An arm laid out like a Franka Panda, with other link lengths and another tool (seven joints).
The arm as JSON. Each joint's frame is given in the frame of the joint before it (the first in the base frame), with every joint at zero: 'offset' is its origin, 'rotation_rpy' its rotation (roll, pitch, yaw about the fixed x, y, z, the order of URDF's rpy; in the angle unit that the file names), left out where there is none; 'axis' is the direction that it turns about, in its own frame. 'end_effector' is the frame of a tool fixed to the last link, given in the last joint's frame.
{
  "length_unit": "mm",
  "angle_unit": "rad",
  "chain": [
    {
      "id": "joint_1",
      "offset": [
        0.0,
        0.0,
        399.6
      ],
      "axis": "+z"
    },
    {
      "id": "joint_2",
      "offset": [
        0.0,
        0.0,
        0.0
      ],
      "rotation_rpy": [
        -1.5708,
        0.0,
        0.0
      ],
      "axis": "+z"
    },
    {
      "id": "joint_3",
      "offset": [
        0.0,
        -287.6,
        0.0
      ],
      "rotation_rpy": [
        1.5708,
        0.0,
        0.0
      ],
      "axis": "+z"
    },
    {
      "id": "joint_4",
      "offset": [
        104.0,
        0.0,
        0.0
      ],
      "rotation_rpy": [
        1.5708,
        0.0,
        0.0
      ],
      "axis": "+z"
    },
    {
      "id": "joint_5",
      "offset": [
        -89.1,
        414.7,
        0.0
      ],
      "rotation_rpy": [
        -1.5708,
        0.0,
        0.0
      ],
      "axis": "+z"
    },
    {
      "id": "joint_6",
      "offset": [
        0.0,
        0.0,
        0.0
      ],
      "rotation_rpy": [
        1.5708,
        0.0,
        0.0
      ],
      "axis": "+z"
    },
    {
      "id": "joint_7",
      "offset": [
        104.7,
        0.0,
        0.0
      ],
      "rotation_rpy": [
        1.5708,
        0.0,
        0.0
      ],
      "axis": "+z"
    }
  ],
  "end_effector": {
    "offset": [
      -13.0,
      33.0,
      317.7
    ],
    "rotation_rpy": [
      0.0,
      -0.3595,
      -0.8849
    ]
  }
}
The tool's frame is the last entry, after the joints.
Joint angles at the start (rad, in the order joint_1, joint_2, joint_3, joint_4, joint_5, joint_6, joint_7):
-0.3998 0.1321 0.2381 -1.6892 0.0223 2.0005 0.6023
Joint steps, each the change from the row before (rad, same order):
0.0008 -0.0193 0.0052 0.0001 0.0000 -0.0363 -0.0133
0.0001 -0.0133 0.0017 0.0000 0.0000 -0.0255 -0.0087
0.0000 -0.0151 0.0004 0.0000 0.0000 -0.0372 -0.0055
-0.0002 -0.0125 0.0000 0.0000 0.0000 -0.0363 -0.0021
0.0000 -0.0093 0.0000 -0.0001 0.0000 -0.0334 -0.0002
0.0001 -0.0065 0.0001 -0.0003 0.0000 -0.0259 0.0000
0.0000 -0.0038 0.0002 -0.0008 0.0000 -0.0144 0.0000
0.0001 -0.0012 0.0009 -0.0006 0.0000 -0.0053 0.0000
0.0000 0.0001 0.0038 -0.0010 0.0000 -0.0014 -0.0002
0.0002 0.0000 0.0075 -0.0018 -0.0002 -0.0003 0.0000
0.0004 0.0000 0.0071 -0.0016 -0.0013 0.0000 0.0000
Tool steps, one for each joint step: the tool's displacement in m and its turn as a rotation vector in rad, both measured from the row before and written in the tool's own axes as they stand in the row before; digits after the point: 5 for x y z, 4 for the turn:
-0.00972 -0.00633 -0.00696 -0.0049 -0.0176 -0.0203
-0.00745 -0.00301 -0.00440 -0.0028 -0.0128 -0.0113
-0.01115 -0.00339 -0.00333 0.0009 -0.0225 -0.0079
-0.01098 -0.00320 -0.00160 0.0034 -0.0239 -0.0042
-0.00995 -0.00321 0.00010 0.0048 -0.0240 -0.0026
-0.00769 -0.00267 0.00074 0.0042 -0.0194 -0.0021
-0.00439 -0.00160 0.00071 0.0024 -0.0112 -0.0013
-0.00144 -0.00117 0.00051 0.0008 -0.0046 -0.0014
0.00029 -0.00249 0.00066 -0.0003 -0.0023 -0.0041
0.00120 -0.00473 0.00065 -0.0016 -0.0020 -0.0076
0.00117 -0.00425 0.00051 -0.0028 -0.0019 -0.0072

